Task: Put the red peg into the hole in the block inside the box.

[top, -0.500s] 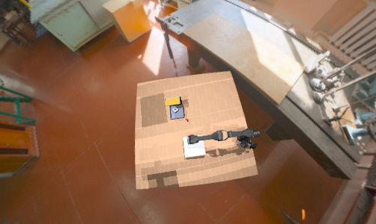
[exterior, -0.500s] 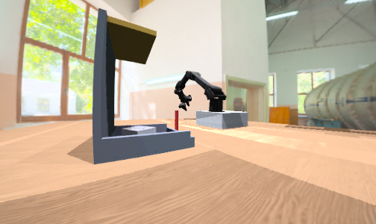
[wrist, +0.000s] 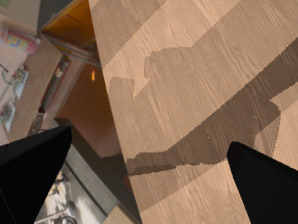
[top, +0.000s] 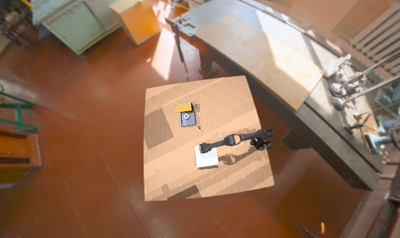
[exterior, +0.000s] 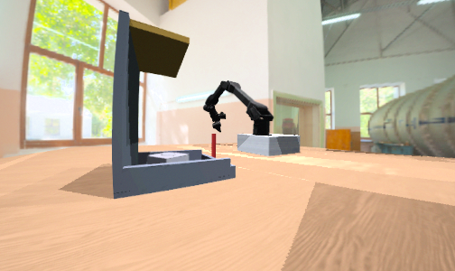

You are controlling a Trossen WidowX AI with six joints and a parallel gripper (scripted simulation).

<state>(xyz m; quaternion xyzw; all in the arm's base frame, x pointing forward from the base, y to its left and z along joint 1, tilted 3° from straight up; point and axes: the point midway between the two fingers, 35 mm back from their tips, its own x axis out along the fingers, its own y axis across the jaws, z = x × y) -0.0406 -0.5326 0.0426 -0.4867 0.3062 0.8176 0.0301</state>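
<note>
Right now the red peg is 56 cm to the left of my gripper tip, 28 cm ahead of it and 8 cm below it. Also, from my gripper tip: back wall 69 cm to the left, 49 cm ahead; yellow-brown roof 68 cm to the left, 45 cm ahead, 10 cm above.
</note>
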